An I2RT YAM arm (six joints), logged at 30 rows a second.
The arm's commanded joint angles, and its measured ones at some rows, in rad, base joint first. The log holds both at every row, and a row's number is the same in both.
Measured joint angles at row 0:
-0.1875, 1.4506, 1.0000, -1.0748, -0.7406, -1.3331
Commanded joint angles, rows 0 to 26:
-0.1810, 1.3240, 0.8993, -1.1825, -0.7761, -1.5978
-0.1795, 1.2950, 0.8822, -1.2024, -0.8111, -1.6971
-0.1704, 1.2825, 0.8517, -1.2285, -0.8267, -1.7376
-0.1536, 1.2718, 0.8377, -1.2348, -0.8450, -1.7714
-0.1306, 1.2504, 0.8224, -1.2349, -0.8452, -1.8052
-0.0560, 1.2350, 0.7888, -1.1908, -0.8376, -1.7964
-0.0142, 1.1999, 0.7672, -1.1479, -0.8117, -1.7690
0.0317, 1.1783, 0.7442, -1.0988, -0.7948, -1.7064
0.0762, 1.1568, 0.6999, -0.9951, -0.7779, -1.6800
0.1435, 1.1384, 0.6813, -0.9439, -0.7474, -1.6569
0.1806, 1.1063, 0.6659, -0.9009, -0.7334, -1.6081
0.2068, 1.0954, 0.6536, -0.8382, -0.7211, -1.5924
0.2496, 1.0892, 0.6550, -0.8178, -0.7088, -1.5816
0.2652, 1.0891, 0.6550, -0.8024, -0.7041, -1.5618
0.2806, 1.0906, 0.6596, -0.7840, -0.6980, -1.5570
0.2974, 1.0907, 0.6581, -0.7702, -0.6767, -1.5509
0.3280, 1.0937, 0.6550, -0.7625, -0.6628, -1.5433
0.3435, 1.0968, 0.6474, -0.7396, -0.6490, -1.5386
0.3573, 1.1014, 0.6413, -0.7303, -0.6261, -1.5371
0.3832, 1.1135, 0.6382, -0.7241, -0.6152, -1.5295
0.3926, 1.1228, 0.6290, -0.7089, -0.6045, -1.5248
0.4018, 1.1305, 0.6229, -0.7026, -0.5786, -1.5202
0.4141, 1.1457, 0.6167, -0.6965, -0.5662, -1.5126
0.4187, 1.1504, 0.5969, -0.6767, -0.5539, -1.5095
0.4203, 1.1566, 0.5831, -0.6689, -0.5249, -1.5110
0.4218, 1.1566, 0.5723, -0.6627, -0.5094, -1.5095
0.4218, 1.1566, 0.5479, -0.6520, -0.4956, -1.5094
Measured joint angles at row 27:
0.4088, 1.1461, 0.6029, -0.7139, -0.5888, -1.5360
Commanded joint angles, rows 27 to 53:
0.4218, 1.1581, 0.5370, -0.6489, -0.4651, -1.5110
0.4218, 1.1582, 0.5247, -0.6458, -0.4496, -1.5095
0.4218, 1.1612, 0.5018, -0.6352, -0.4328, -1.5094
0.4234, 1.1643, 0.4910, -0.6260, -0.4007, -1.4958
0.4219, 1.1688, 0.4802, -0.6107, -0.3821, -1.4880
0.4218, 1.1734, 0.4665, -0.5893, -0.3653, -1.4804
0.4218, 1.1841, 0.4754, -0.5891, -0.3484, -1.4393
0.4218, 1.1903, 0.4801, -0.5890, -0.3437, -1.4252
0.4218, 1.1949, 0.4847, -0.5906, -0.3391, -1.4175
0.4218, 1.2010, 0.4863, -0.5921, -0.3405, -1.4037
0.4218, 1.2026, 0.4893, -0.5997, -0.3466, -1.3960
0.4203, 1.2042, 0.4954, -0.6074, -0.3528, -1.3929
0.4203, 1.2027, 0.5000, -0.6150, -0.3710, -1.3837
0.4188, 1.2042, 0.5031, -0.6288, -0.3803, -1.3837
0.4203, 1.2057, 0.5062, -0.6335, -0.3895, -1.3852
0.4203, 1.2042, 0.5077, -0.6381, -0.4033, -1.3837
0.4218, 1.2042, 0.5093, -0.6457, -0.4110, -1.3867
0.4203, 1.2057, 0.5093, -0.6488, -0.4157, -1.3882
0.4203, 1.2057, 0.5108, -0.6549, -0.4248, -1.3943
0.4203, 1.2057, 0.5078, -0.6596, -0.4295, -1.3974
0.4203, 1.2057, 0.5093, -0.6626, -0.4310, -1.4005
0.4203, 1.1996, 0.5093, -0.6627, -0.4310, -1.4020
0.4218, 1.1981, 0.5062, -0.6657, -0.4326, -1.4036
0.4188, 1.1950, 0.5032, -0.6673, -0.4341, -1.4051
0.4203, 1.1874, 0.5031, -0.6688, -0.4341, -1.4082
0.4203, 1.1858, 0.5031, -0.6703, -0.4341, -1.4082
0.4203, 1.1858, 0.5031, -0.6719, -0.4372, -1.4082
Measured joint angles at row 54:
0.4255, 1.1736, 0.5301, -0.5289, -0.4847, -1.4357
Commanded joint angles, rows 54 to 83:
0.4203, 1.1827, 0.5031, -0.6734, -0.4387, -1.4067
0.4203, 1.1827, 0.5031, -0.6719, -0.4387, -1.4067
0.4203, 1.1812, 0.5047, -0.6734, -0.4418, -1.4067
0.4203, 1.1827, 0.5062, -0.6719, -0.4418, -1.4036
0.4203, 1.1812, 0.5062, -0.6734, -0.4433, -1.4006
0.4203, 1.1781, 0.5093, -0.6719, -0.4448, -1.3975
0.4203, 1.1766, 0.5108, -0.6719, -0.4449, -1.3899
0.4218, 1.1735, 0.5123, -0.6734, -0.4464, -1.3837
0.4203, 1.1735, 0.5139, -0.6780, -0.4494, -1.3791
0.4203, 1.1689, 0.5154, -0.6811, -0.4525, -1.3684
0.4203, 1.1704, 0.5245, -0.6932, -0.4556, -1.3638
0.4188, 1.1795, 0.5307, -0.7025, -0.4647, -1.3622
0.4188, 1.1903, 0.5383, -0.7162, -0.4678, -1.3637
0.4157, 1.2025, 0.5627, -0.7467, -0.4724, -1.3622
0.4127, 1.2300, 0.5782, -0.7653, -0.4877, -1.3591
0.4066, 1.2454, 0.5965, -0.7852, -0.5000, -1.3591
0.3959, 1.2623, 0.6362, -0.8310, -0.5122, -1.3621
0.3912, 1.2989, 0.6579, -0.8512, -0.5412, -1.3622
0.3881, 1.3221, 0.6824, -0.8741, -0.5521, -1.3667
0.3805, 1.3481, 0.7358, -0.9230, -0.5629, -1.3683
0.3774, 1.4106, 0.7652, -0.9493, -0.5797, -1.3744
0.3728, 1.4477, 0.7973, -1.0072, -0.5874, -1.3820
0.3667, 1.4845, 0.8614, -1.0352, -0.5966, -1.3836
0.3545, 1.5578, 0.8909, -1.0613, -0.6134, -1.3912
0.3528, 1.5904, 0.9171, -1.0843, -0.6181, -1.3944
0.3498, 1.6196, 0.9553, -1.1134, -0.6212, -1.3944
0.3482, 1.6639, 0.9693, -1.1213, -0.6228, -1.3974
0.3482, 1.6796, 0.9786, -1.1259, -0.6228, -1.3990
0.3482, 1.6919, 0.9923, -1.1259, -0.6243, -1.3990
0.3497, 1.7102, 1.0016, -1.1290, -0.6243, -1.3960
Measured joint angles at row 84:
0.3534, 1.6413, 0.9741, -0.9928, -0.6224, -1.4044
